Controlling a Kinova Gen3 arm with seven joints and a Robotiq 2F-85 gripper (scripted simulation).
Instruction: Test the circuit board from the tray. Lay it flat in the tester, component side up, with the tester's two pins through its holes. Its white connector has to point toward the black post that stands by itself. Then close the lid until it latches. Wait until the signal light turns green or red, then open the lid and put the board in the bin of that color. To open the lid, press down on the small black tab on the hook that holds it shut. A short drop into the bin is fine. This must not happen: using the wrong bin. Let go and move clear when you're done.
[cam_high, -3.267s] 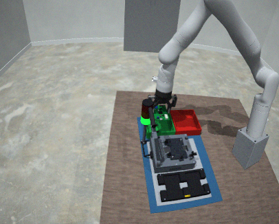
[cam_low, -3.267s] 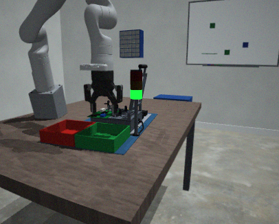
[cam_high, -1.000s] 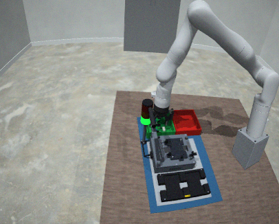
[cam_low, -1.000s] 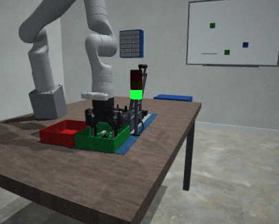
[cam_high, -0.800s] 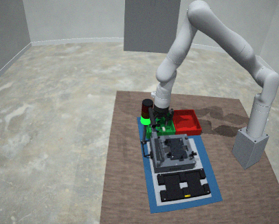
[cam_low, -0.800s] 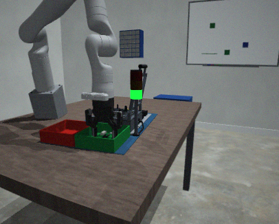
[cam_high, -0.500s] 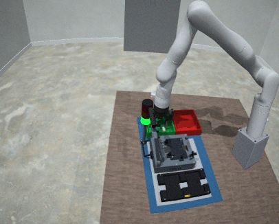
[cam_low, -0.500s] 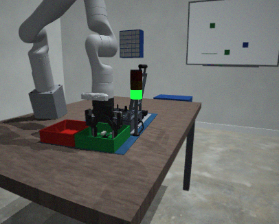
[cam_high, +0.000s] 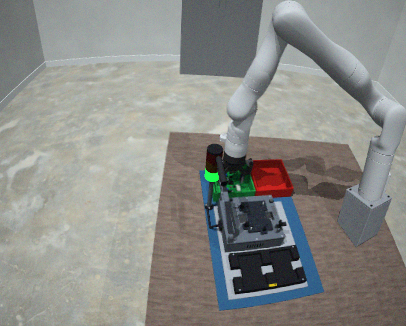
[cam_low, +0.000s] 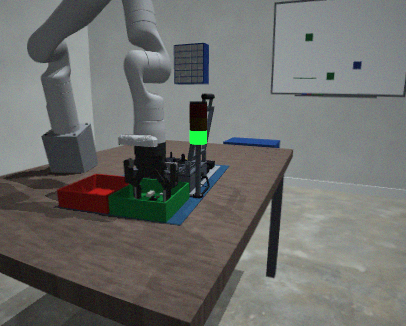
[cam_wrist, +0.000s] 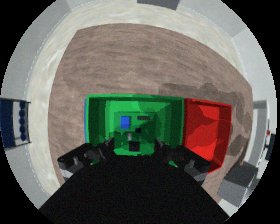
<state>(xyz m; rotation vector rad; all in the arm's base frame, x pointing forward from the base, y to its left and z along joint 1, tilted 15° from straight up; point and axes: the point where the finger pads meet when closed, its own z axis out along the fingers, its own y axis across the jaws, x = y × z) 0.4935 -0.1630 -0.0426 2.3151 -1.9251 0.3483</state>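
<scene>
The green bin is 10 mm below my hand. Round my hand: green circuit board 10 mm below; then clear lid 210 mm to the left, 160 mm above, 40 mm ahead; then red bin 150 mm behind, 30 mm to the right, 10 mm below.
</scene>
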